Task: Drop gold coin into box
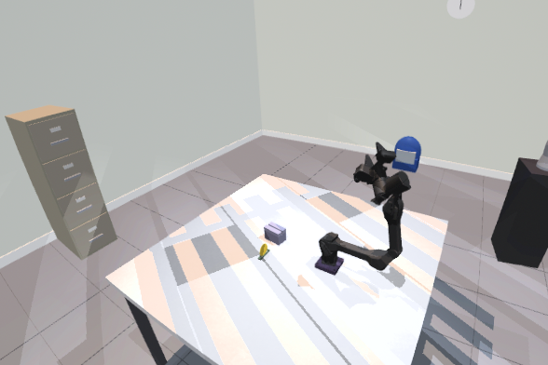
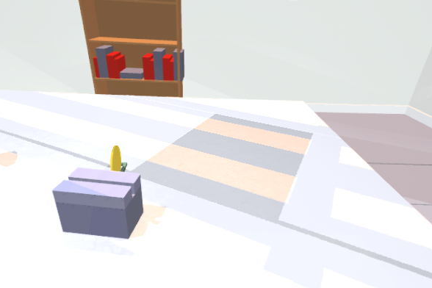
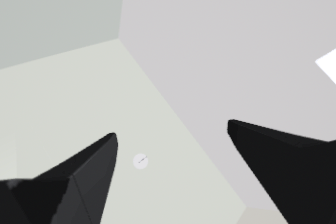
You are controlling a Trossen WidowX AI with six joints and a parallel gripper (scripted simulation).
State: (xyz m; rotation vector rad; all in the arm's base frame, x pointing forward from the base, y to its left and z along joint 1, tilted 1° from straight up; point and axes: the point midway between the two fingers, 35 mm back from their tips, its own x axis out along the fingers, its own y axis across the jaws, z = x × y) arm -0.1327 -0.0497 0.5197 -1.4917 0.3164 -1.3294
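The gold coin is 44 cm ahead of my gripper tip, 12 cm to the left of it and 53 cm below it.
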